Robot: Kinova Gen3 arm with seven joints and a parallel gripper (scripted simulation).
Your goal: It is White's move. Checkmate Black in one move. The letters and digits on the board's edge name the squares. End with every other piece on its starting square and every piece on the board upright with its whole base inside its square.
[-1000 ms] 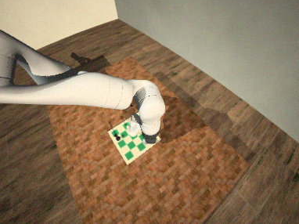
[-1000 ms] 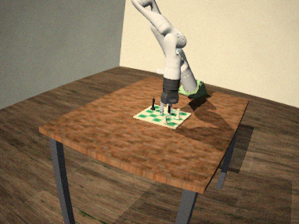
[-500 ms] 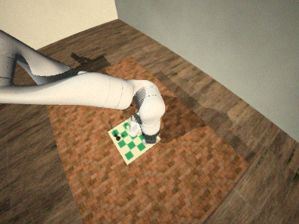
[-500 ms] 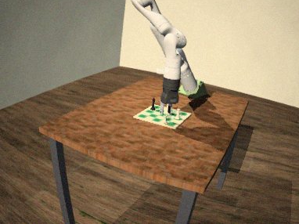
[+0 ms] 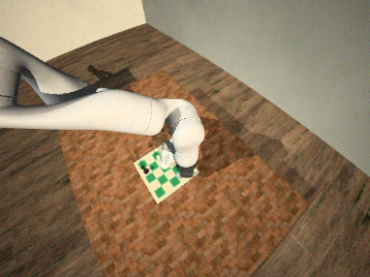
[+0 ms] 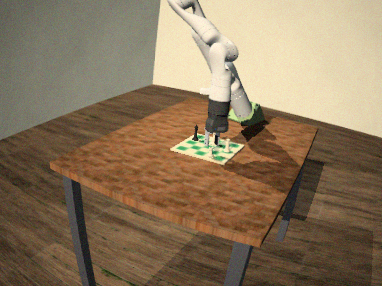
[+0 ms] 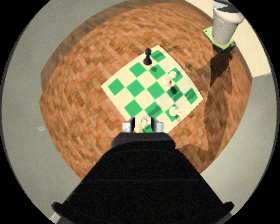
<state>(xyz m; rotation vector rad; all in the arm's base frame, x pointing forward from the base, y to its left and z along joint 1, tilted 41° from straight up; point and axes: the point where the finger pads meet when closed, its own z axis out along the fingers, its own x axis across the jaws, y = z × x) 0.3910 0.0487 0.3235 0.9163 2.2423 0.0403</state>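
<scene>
Now: the chessboard 8 cm behind my hand, 6 cm below it and 2 cm to the right of it. The rest, counted from my hand: black piece: 13 cm behind, 9 cm to the right, 3 cm below.
</scene>
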